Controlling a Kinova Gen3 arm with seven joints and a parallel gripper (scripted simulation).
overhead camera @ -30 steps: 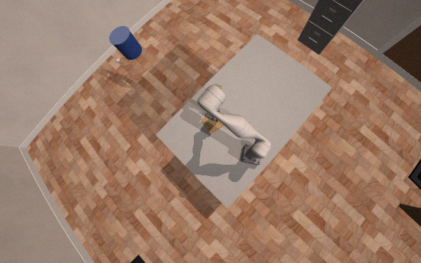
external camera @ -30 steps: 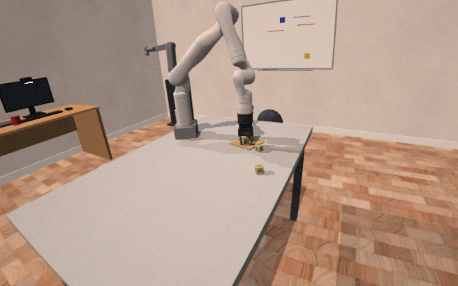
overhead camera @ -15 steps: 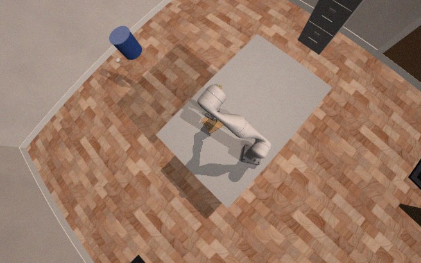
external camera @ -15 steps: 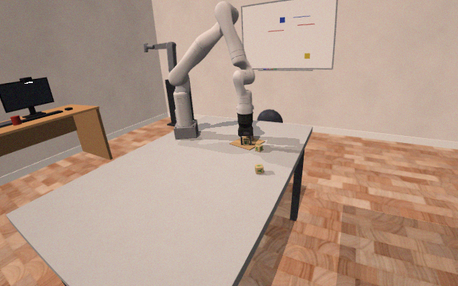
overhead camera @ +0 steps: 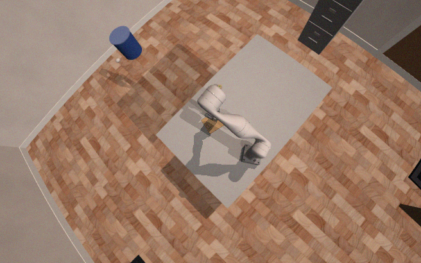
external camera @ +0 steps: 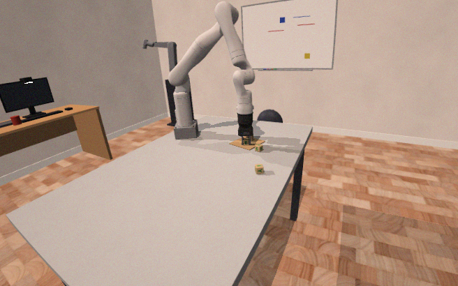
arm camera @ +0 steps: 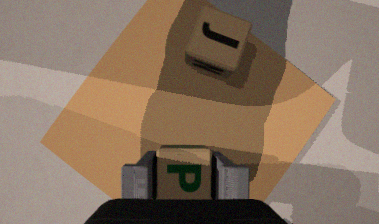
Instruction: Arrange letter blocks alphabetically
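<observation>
Right now my hand is 10 mm past the tan mat, 30 mm to the right of it and 20 mm above it. Round my hand: X block: 90 mm ahead, 40 mm to the right, 10 mm below.
</observation>
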